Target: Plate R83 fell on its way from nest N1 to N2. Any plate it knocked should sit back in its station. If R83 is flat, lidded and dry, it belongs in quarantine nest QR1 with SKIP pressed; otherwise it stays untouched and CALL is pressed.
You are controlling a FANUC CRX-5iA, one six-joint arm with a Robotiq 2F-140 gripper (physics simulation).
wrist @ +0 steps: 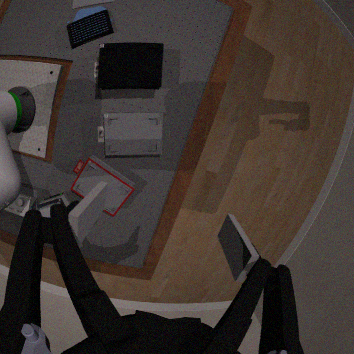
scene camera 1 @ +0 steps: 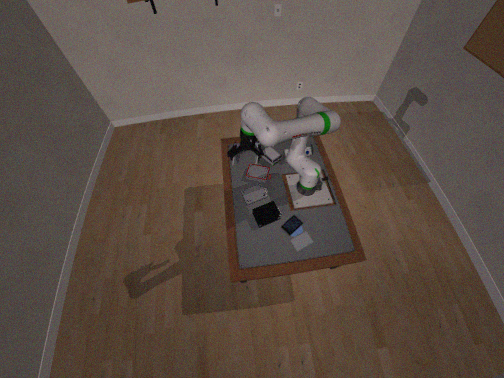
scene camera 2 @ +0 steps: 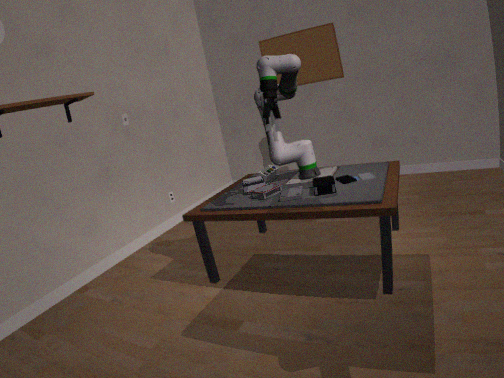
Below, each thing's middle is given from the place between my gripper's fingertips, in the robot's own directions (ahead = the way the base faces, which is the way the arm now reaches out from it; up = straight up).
Now: the grey N2 station [wrist: 125, 133] 60 mm behind my hand, 20 mm to the left of it and 360 mm below it. The rest, counted from my hand: blue well plate [wrist: 87, 28] (240 mm behind, 320 mm to the left, 370 mm below).
